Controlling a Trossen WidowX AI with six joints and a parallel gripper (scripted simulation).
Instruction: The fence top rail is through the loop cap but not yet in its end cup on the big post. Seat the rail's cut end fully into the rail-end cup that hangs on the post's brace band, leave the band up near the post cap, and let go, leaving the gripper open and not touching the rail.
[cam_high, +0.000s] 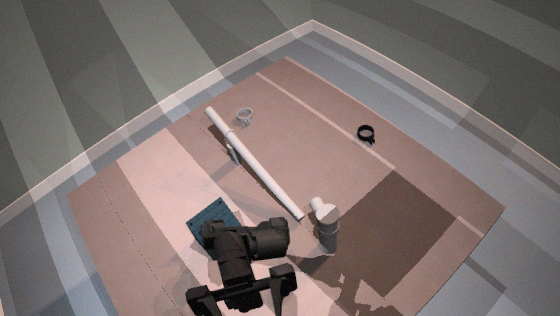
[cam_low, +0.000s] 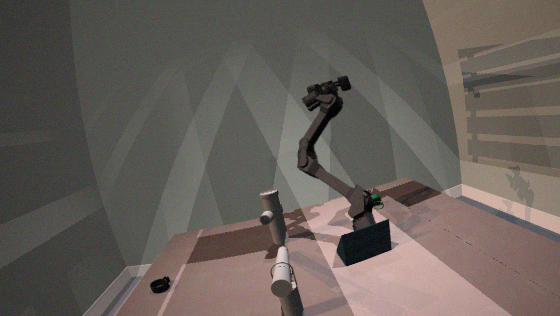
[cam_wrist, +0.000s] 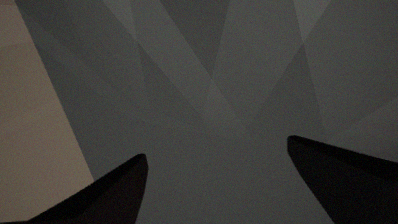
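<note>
My gripper tip is 430 mm short of the rail-end cup, 250 mm to the right of it and 420 mm above it.
</note>
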